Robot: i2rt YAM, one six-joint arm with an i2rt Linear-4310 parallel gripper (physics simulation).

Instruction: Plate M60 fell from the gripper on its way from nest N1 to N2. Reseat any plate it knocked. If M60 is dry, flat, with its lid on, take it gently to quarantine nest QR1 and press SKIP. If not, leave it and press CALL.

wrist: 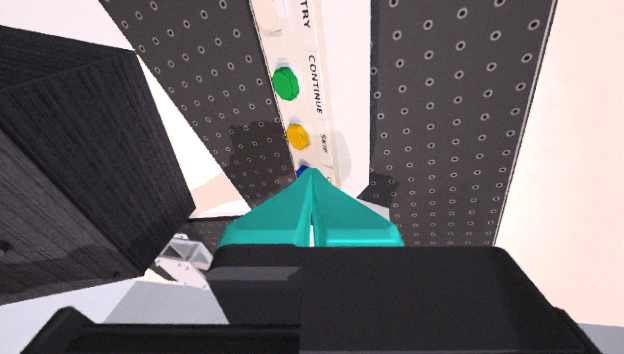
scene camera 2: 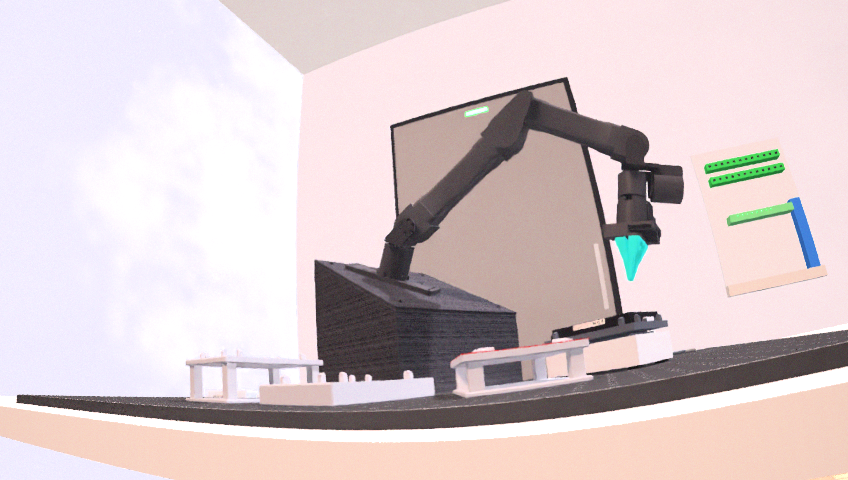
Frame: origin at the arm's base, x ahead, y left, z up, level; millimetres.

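Seen in the pictures: gripper, fingertip midpoint: [wrist: 311, 176] [scene camera 2: 630, 280]; arm's base at its link origin: [scene camera 2: 391, 280].
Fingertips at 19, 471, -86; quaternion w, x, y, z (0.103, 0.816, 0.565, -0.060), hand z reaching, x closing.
Pixels of each thing's top centre, then the offset from my fingertips to it, as dx, dy, dz. "pt": a spot on its surface instead.
- white box with a dark top, surface spot: [scene camera 2: 653, 347] pt +241, -11, -127
- yellow SKIP button at a spot on its surface: [wrist: 298, 137] pt +10, -35, -76
- green CONTINUE button at a spot on its surface: [wrist: 286, 84] pt -38, -25, -76
- blue button at a spot on its surface: [wrist: 302, 171] pt +52, -50, -79
- low white block with pegs, surface spot: [scene camera 2: 297, 394] pt +458, -365, -136
My gripper [scene camera 2: 630, 278] [wrist: 311, 176] is shut, its teal fingertips together with nothing between them. It hangs in the air, high above a white box with a dark top [scene camera 2: 653, 347] at the right in the scene view. In the wrist view, the yellow SKIP button [wrist: 298, 137] and the green CONTINUE button [wrist: 286, 84] are on a pale panel beyond the fingertips. A blue button [wrist: 302, 171] is mostly hidden behind the fingertips, its label unreadable. I cannot identify plate M60 or QR1 in either view.
A red-topped white stand [scene camera 2: 538, 352], a low white block with pegs [scene camera 2: 297, 394] and a taller white stand [scene camera 2: 229, 380] stand toward the left in the scene view. The dark arm base [scene camera 2: 357, 315] [wrist: 100, 140] is behind them. A pale stand [wrist: 185, 272] shows lower left in the wrist view.
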